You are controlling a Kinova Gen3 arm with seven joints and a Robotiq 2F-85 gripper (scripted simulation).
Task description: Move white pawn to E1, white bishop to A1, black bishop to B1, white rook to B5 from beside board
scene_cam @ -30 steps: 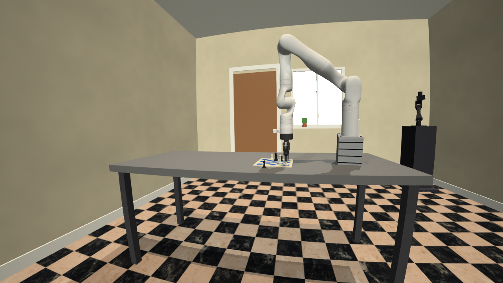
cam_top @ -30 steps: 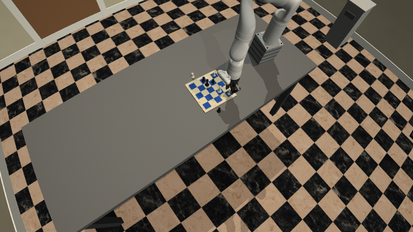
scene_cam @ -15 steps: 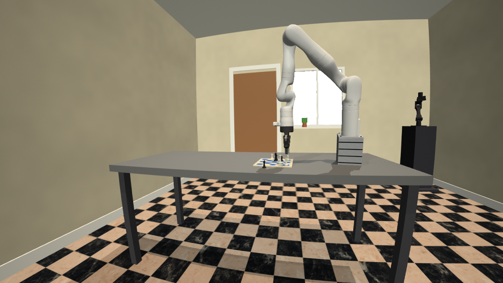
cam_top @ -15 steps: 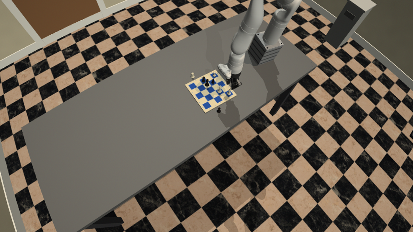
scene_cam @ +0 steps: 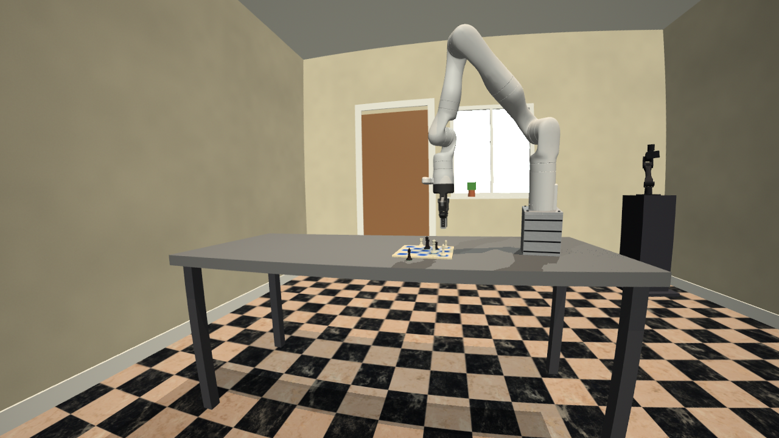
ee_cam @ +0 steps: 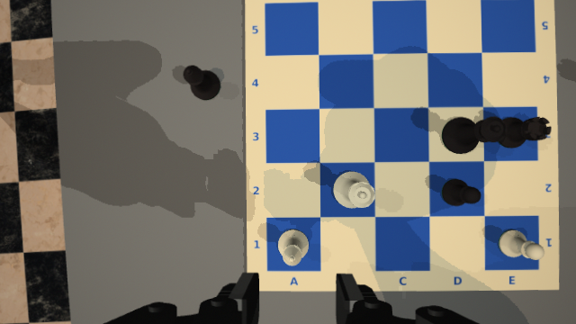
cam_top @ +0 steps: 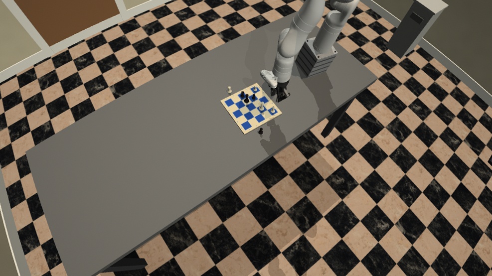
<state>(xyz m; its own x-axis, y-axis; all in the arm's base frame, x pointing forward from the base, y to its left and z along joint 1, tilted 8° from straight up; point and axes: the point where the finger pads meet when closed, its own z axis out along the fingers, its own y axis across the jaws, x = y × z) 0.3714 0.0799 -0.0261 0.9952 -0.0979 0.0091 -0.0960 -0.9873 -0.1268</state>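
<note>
Now: the black bishop 120 mm ahead of my hand, 100 mm below it and 60 mm to the left of it. The rest, counted from my hand: chessboard 120 mm below, 80 mm to the right, 70 mm ahead; tall white piece 90 mm below, 40 mm to the right, 40 mm ahead; black pawn 110 mm to the right, 110 mm below, 30 mm ahead.
</note>
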